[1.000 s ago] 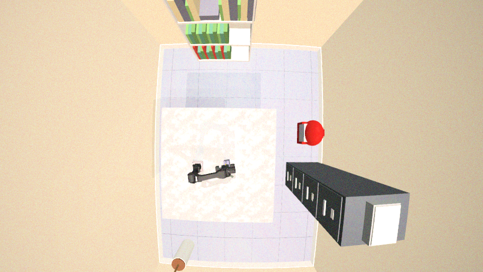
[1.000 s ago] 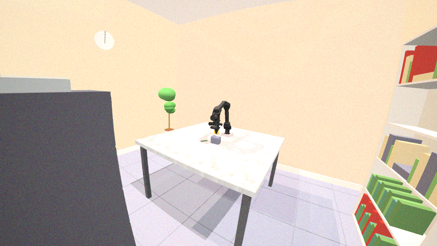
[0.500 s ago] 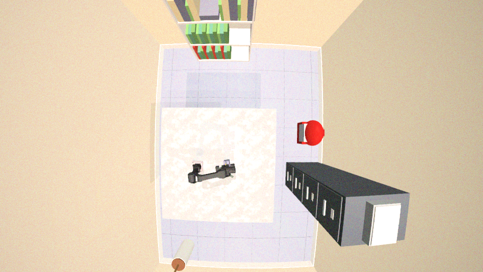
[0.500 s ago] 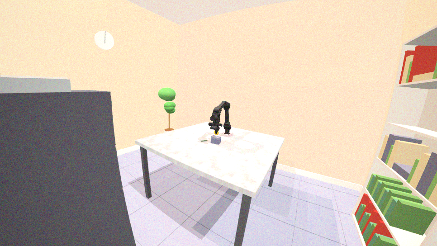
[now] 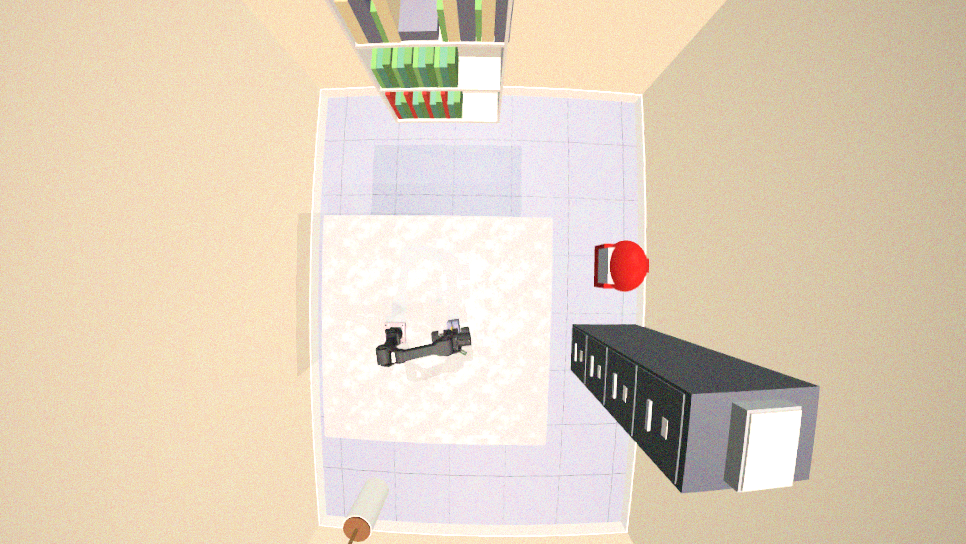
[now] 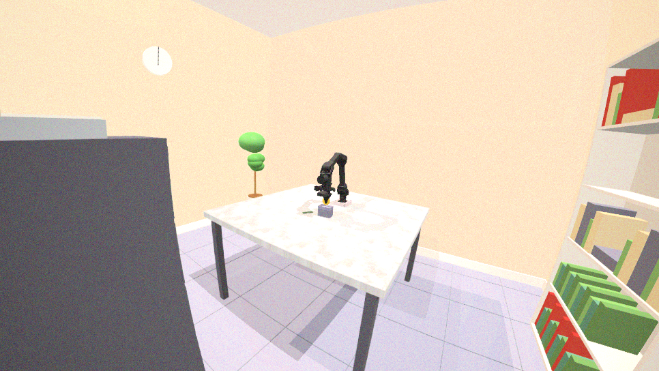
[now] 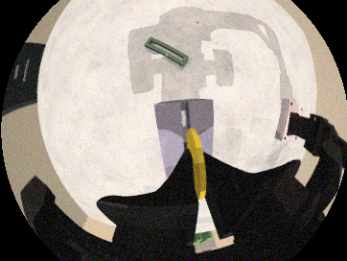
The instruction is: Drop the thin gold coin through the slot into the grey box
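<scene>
The gold coin lies 2 cm above my gripper tip.
</scene>
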